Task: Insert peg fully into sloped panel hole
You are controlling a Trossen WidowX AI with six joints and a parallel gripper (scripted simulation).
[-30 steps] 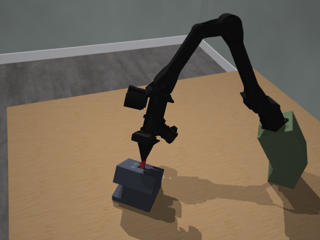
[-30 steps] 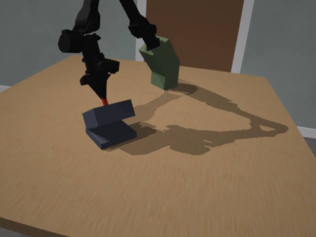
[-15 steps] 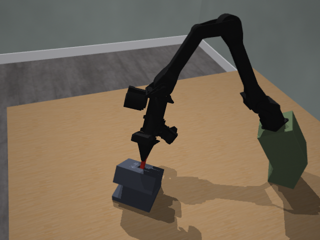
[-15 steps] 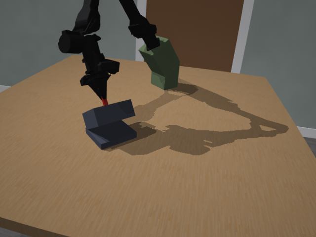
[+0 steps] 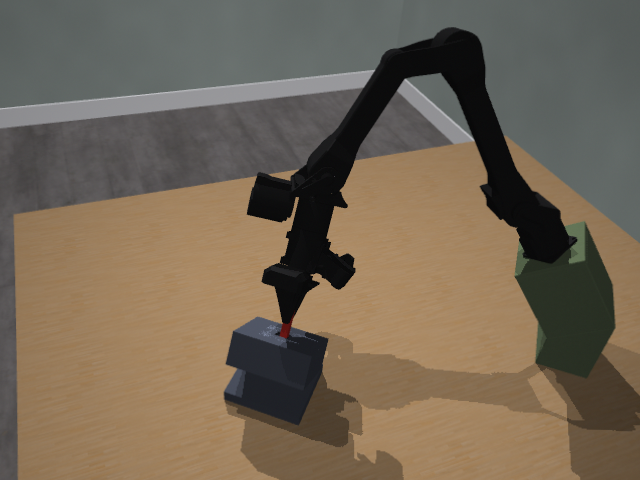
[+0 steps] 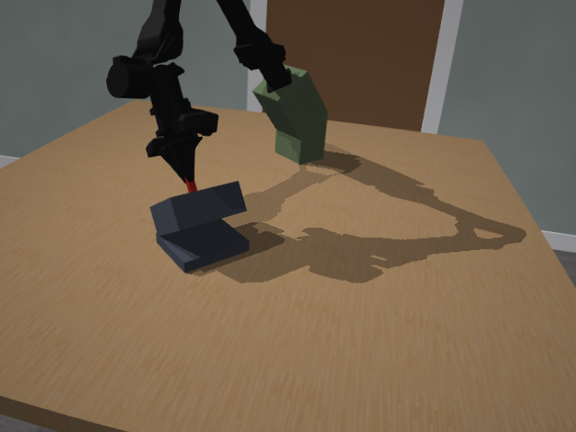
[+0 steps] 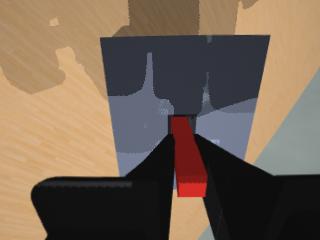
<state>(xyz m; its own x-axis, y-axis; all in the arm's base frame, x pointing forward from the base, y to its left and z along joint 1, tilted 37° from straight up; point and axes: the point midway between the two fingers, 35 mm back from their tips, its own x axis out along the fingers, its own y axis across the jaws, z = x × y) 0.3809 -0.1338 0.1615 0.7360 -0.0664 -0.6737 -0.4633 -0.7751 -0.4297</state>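
My gripper is now 130 mm above the dark base block, 50 mm short of it and 30 mm to the right of it. The rest, counted from my hand: red peg (30 mm below, 10 mm to the left, 10 mm ahead).
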